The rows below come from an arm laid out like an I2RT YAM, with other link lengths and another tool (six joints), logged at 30 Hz.
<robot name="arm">
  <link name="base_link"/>
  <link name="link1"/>
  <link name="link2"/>
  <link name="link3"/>
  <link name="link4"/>
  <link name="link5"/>
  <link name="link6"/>
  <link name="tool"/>
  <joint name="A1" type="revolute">
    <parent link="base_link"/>
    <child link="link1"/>
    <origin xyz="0 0 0.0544" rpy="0 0 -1.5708"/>
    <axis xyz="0 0 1"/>
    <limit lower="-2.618" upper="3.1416"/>
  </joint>
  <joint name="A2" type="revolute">
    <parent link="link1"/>
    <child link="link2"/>
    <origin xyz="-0.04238 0.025 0.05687" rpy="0 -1.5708 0"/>
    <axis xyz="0 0 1"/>
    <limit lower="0" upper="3.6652"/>
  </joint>
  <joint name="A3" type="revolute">
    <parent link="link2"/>
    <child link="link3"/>
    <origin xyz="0 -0.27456 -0.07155" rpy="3.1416 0 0"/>
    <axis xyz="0 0 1"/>
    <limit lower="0" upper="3.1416"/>
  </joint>
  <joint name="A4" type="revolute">
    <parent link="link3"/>
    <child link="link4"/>
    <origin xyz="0.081 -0.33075 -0.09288" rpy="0 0 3.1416"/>
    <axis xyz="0 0 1"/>
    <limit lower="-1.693" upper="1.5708"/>
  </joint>
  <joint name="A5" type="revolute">
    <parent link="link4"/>
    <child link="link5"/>
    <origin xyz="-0.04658 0.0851 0.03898" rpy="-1.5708 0 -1.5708"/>
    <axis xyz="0 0 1"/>
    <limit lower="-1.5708" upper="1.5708"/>
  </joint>
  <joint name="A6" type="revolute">
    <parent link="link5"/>
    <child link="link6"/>
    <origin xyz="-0.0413 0 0.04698" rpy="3.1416 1.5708 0"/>
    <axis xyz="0 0 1"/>
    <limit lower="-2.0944" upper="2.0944"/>
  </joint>
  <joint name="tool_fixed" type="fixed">
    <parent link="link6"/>
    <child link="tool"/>
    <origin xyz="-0.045 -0.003 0.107" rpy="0 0.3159 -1.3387"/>
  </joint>
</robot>
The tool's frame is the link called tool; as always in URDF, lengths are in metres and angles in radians.
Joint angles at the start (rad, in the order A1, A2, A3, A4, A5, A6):
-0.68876 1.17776 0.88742 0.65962 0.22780 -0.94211
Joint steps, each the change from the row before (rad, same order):
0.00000 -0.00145 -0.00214 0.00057 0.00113 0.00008
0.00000 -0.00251 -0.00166 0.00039 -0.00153 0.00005
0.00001 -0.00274 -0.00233 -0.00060 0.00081 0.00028
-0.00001 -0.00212 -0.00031 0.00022 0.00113 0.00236
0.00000 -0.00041 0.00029 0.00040 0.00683 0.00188
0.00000 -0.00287 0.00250 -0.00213 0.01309 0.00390
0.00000 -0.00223 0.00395 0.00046 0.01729 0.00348
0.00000 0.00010 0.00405 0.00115 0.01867 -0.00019
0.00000 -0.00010 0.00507 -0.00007 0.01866 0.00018
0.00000 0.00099 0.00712 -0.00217 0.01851 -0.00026
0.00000 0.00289 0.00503 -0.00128 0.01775 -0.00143
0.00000 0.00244 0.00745 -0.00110 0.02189 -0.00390
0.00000 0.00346 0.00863 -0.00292 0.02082 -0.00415
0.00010 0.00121 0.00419 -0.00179 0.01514 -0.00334
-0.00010 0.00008 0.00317 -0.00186 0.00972 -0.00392
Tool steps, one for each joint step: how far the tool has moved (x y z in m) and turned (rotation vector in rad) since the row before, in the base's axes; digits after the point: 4 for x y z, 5 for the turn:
-0.0004 0.0002 -0.0004 0.00044 -0.00023 -0.00103
-0.0003 0.0005 0.0003 -0.00119 -0.00064 0.00144
-0.0006 0.0004 -0.0002 0.00050 -0.00025 -0.00065
-0.0006 0.0003 0.0007 0.00034 -0.00360 -0.00023
-0.0010 -0.0003 0.0002 0.00226 -0.00385 -0.00569
-0.0023 -0.0003 0.0018 0.00377 -0.00851 -0.01079
-0.0029 -0.0005 0.0027 0.00258 -0.01187 -0.01481
-0.0027 -0.0010 0.0019 0.00208 -0.00825 -0.01737
-0.0028 -0.0009 0.0023 0.00234 -0.00860 -0.01719
-0.0025 -0.0011 0.0025 0.00286 -0.00738 -0.01718
-0.0020 -0.0014 0.0007 0.00410 -0.00388 -0.01689
-0.0029 -0.0014 0.0022 0.00235 -0.00526 -0.02159
-0.0025 -0.0015 0.0020 0.00309 -0.00350 -0.02067
-0.0020 -0.0008 0.0009 0.00247 -0.00192 -0.01503
-0.0016 -0.0004 0.0011 0.00060 -0.00010 -0.01045

